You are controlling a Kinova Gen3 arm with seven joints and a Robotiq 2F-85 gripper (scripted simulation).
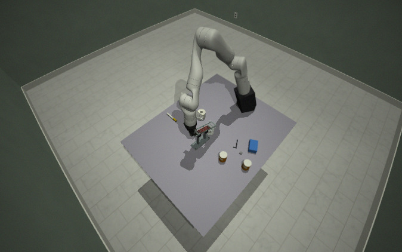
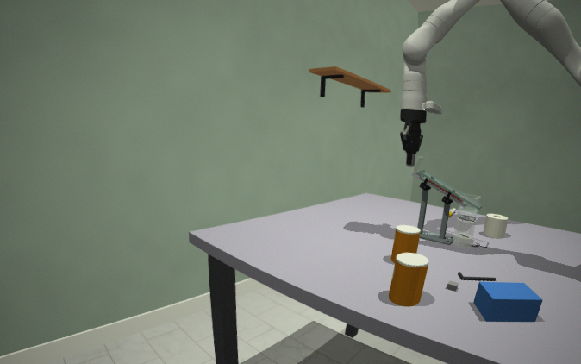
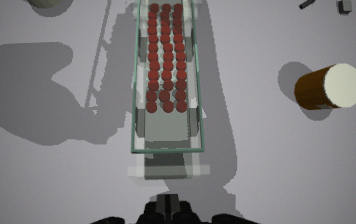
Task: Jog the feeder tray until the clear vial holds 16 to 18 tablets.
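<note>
The feeder tray is 90 mm behind my hand, 50 mm below it and 10 mm to the left of it. Round my hand: black hex key: 240 mm behind, 230 mm to the left, 200 mm below; then clear vial: 190 mm behind, 160 mm below, 10 mm to the left; then white roll: 270 mm behind, 180 mm below, 160 mm to the right.
</note>
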